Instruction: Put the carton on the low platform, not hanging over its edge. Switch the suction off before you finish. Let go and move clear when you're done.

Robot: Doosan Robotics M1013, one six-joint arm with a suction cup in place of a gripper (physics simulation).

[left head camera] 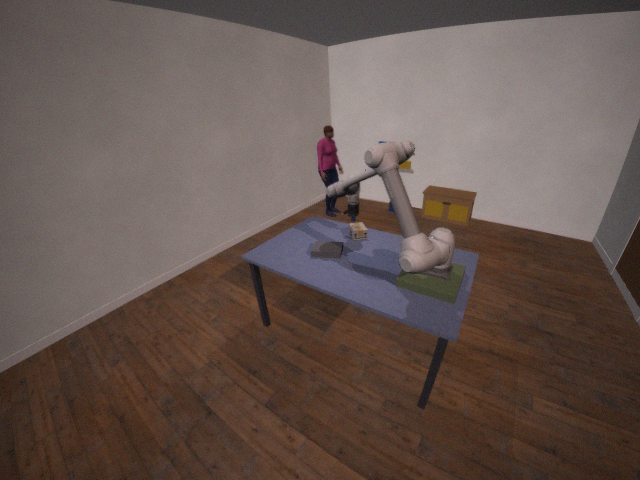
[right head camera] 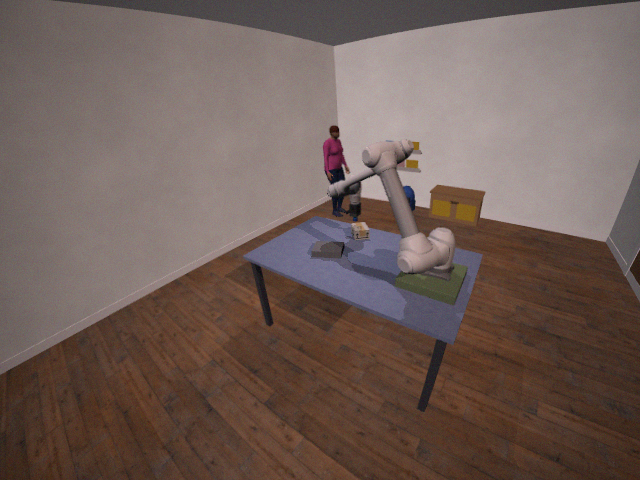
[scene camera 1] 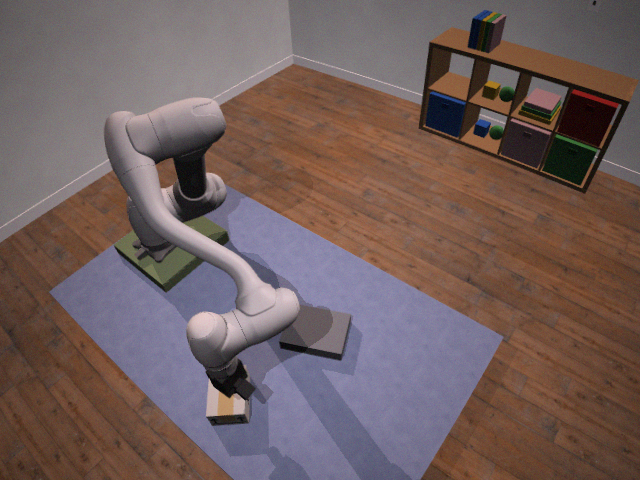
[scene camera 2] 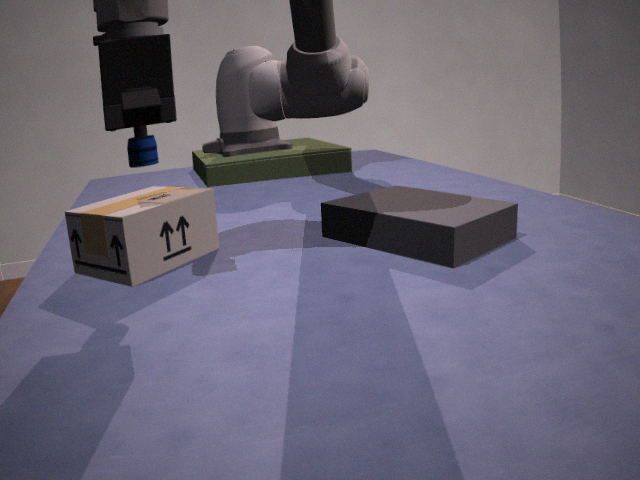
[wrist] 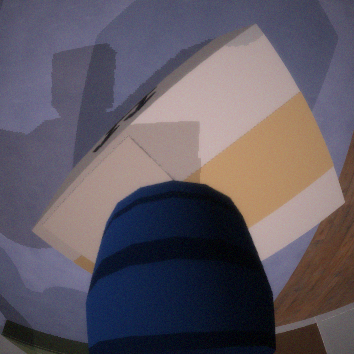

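Seen in the pictures: hand, tool point: (left head camera: pixel 353 220) (right head camera: pixel 355 220) (scene camera 2: pixel 144 164) (wrist: pixel 175 241); arm's base, link origin: (left head camera: pixel 436 269) (right head camera: pixel 437 270) (scene camera 1: pixel 161 241) (scene camera 2: pixel 250 149).
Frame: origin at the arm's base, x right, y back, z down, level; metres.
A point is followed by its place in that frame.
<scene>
The carton (left head camera: pixel 358 231) @[x 0.261, y -0.658, z -0.019 m] (right head camera: pixel 360 231) @[x 0.263, y -0.656, z -0.019 m] (scene camera 1: pixel 223 405) @[x 0.377, y -0.721, z -0.026 m] (scene camera 2: pixel 173 224) @[x 0.298, y -0.741, z 0.002 m] (wrist: pixel 235 95) @[x 0.352, y -0.761, z -0.026 m], white with a tan tape strip, stands upright on the blue table (left head camera: pixel 330 279) @[x -0.316, y -0.591, z 0.056 m] (scene camera 1: pixel 403 351) @[x -0.130, y -1.075, z 0.056 m] (scene camera 2: pixel 351 335) @[x 0.190, y -1.009, z 0.056 m]. The low platform (left head camera: pixel 326 251) @[x -0.090, y -0.751, z 0.008 m] (right head camera: pixel 327 250) @[x -0.075, y -0.755, z 0.008 m] (scene camera 1: pixel 323 333) @[x -0.017, y -0.819, z 0.008 m] (scene camera 2: pixel 413 232) @[x 0.036, y -0.859, z 0.023 m] is a flat grey block lying apart from the carton, with nothing on it. My suction cup (left head camera: pixel 353 219) (right head camera: pixel 355 218) (scene camera 2: pixel 142 152) (wrist: pixel 175 210) is blue and holds nothing. In the scene camera 2 view a gap shows between it and the carton's top. The arm hides the cup in the scene camera 1 view.
The arm's base stands on a green block (left head camera: pixel 429 286) @[x -0.198, y -0.007, z -0.004 m] (scene camera 1: pixel 180 266) @[x 0.050, y -0.176, z 0.001 m] (scene camera 2: pixel 279 167) @[x -0.017, y -0.193, z 0.028 m] at the table's other end. A person in a pink top (left head camera: pixel 327 155) (right head camera: pixel 334 152) stands beyond the table. A shelf unit (scene camera 1: pixel 547 59) and a wooden cabinet (left head camera: pixel 449 194) (right head camera: pixel 457 193) stand by the walls.
</scene>
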